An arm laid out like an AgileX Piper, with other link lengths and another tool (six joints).
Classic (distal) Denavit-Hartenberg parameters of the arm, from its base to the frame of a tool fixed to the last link. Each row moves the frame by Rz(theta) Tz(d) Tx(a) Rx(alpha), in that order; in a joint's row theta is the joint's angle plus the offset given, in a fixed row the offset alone. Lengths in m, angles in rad.
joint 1: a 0, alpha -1.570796, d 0.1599, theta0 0
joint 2: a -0.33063, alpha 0, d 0, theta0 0.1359
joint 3: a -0.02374, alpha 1.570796, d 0, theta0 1.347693
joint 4: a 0, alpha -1.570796, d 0.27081, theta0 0
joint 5: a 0, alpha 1.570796, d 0, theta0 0
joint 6: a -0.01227, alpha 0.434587, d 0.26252, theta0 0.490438
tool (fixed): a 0, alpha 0, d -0.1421, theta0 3.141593
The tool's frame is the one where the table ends.
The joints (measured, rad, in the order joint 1, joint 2, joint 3, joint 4, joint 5, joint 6), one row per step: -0.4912, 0.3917, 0.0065, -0.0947, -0.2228, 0.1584; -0.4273, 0.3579, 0.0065, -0.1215, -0.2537, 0.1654; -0.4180, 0.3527, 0.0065, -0.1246, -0.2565, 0.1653; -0.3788, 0.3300, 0.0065, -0.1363, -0.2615, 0.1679; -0.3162, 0.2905, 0.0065, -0.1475, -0.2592, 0.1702; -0.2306, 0.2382, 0.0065, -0.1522, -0.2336, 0.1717; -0.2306, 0.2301, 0.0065, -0.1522, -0.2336, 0.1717; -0.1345, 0.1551, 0.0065, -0.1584, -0.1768, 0.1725; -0.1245, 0.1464, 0.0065, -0.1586, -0.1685, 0.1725; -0.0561, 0.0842, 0.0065, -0.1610, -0.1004, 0.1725; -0.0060, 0.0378, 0.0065, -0.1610, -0.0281, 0.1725; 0.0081, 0.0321, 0.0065, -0.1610, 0.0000, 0.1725; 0.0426, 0.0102, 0.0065, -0.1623, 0.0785, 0.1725; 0.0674, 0.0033, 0.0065, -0.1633, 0.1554, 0.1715
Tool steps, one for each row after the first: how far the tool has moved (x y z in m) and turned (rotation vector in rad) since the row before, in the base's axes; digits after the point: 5 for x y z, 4 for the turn. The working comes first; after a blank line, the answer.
Tool pose at each row, in the base's axes (x y z in m, rotation vector in rad; the steps are taken from these numbers as rounded here): 0.12389, -0.01285, 0.29613, 1.8632, -1.4694, 1.7055; 0.11959, -0.00048, 0.30318, 1.8879, -1.3845, 1.8155; 0.11886, 0.00125, 0.30397, 1.8918, -1.3721, 1.8296; 0.11561, 0.00804, 0.30660, 1.9119, -1.3267, 1.8819; 0.10951, 0.01773, 0.30986, 1.9454, -1.2635, 1.9565; 0.10121, 0.02835, 0.31137, 2.0052, -1.1937, 2.0275; 0.10001, 0.02863, 0.31212, 1.9982, -1.1928, 2.0377; 0.08871, 0.03849, 0.31112, -2.0552, 1.1076, -2.0870; 0.08749, 0.03933, 0.31078, -2.0558, 1.0962, -2.0838; 0.07932, 0.04428, 0.30696, -2.0692, 1.0229, -2.0553; 0.07446, 0.04670, 0.30124, -2.1021, 0.9793, -2.0157; 0.07453, 0.04715, 0.29804, -2.1293, 0.9707, -1.9921; 0.07386, 0.04807, 0.28936, -2.1976, 0.9494, -1.9348; 0.07501, 0.04838, 0.27952, -2.2809, 0.9389, -1.8695

-0.00430, 0.01237, 0.00705, -0.0444, -0.0498, 0.0744; -0.00073, 0.00173, 0.00079, -0.0060, -0.0060, 0.0105; -0.00325, 0.00679, 0.00263, -0.0186, -0.0221, 0.0428; -0.00610, 0.00969, 0.00326, -0.0208, -0.0320, 0.0649; -0.00830, 0.01062, 0.00151, -0.0110, -0.0249, 0.0828; -0.00120, 0.00028, 0.00075, -0.0019, -0.0079, 0.0000; -0.01130, 0.00986, -0.00100, -0.0097, -0.0174, 0.0881; -0.00122, 0.00084, -0.00034, -0.0004, -0.0005, 0.0088; -0.00817, 0.00495, -0.00382, -0.0023, 0.0053, 0.0576; -0.00486, 0.00242, -0.00572, 0.0010, 0.0249, 0.0385; 0.00007, 0.00045, -0.00320, 0.0002, 0.0221, 0.0096; -0.00067, 0.00092, -0.00868, -0.0020, 0.0555, 0.0218; 0.00115, 0.00031, -0.00984, -0.0048, 0.0688, 0.0123
